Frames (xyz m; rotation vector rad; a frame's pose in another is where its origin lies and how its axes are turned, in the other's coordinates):
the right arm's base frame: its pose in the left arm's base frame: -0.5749 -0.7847 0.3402 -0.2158 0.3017 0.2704
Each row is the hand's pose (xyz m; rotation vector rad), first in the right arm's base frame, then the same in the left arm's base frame.
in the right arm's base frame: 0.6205 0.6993 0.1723 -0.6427 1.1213 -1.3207
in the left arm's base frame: -0.1641 0.0584 0.1847 -1.1424 1.0918 -1.1423
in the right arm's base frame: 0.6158 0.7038 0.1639 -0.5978 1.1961 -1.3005
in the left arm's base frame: -0.1719 0.0595 0.1776 -1.1055 1.1743 -1.1408
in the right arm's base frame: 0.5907 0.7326 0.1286 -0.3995 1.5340 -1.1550
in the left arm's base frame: -0.2127 0.0720 0.1479 -0.9332 1.5555 -1.0825
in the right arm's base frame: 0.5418 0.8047 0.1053 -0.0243 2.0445 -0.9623
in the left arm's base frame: -0.2849 0.1229 0.1297 -0.5777 2.1254 -1.0493
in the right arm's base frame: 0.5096 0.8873 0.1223 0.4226 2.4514 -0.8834
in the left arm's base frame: -0.3343 0.1975 0.1420 -0.1268 2.5587 -1.1433
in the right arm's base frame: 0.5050 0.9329 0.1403 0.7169 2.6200 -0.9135
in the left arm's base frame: -0.3471 0.2438 0.1525 0.1748 2.7178 -1.2746
